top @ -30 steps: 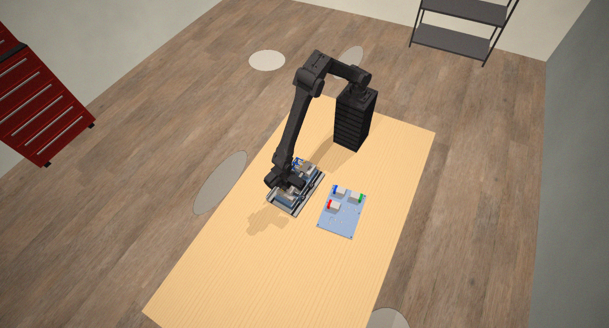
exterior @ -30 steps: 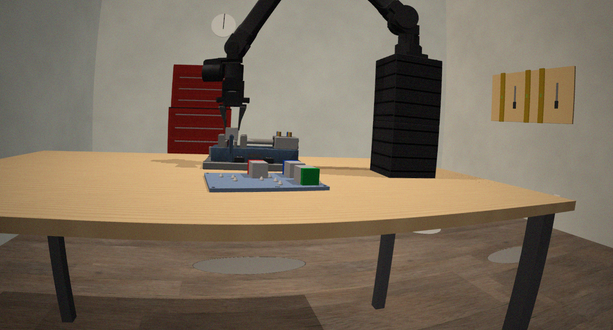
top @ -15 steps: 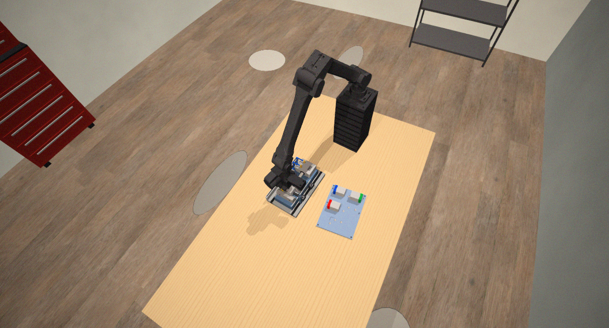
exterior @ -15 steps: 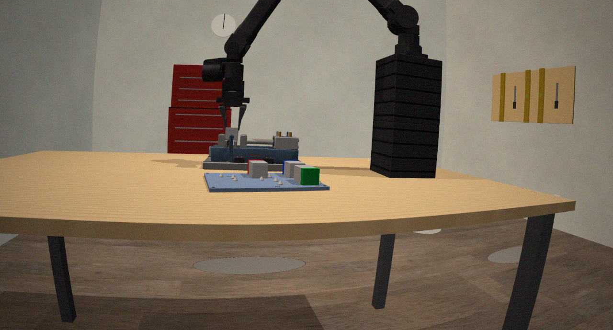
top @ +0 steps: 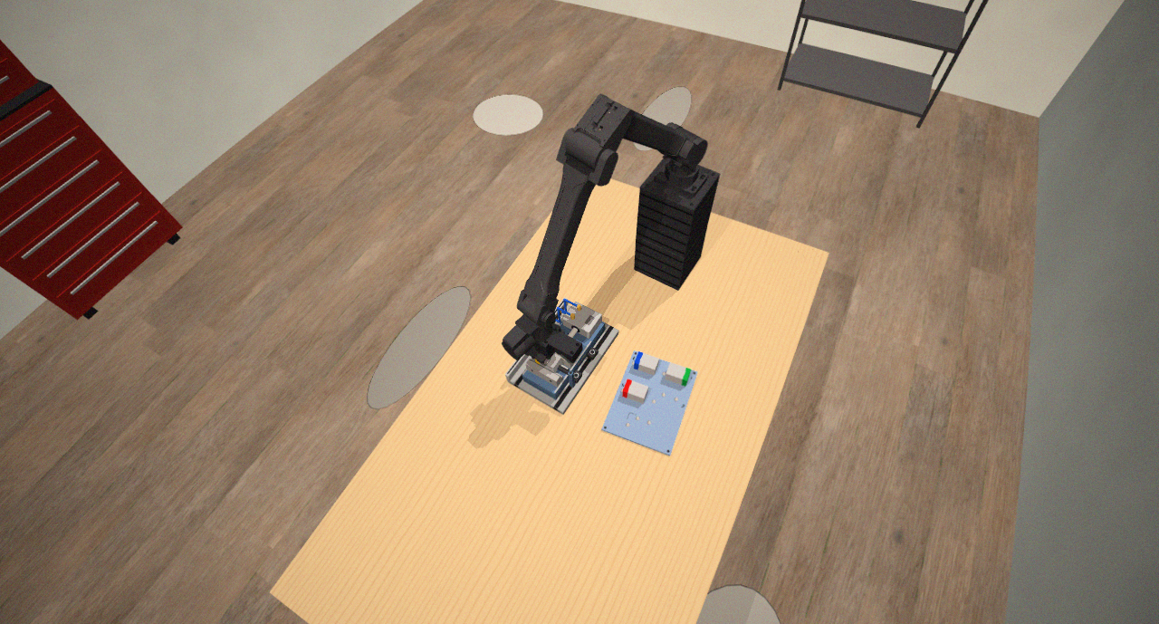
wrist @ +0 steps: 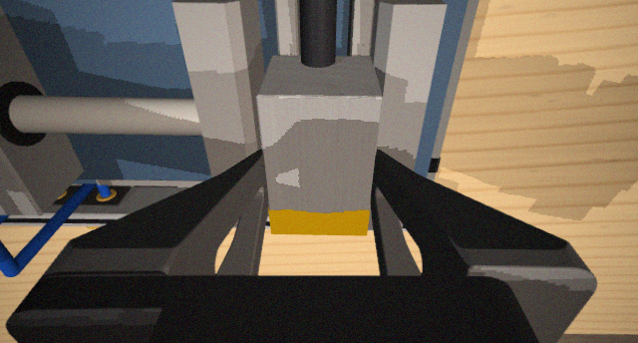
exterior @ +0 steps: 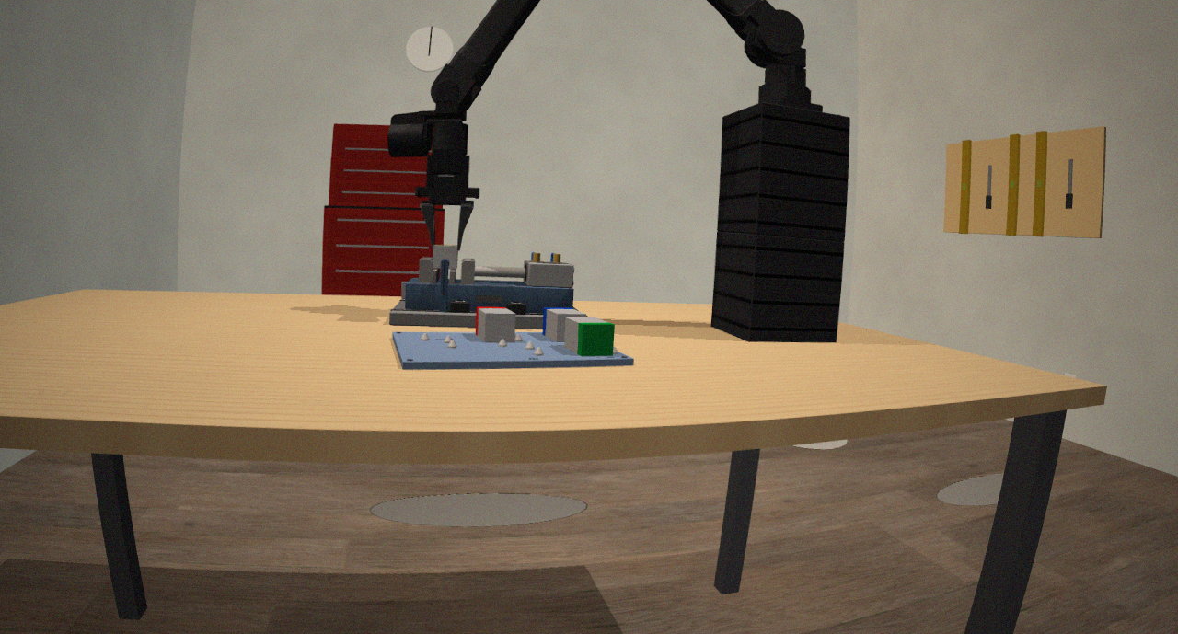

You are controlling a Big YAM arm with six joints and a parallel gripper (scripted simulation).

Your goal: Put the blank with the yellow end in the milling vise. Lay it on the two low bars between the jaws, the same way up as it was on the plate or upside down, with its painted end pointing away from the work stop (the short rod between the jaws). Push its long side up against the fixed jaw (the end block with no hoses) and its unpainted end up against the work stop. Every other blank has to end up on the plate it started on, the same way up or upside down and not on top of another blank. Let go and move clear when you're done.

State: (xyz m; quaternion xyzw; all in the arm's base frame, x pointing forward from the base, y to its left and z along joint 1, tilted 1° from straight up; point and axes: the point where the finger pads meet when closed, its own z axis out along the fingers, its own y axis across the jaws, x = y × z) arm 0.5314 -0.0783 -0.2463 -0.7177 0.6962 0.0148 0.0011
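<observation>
Now: the yellow-ended blank 2 cm below my hand. The rest, counted from my hand: work stop rod: 5 cm to the left, 3 cm below; then fixed jaw: 3 cm ahead, 4 cm below; then moving jaw: 4 cm behind, 4 cm below.
</observation>
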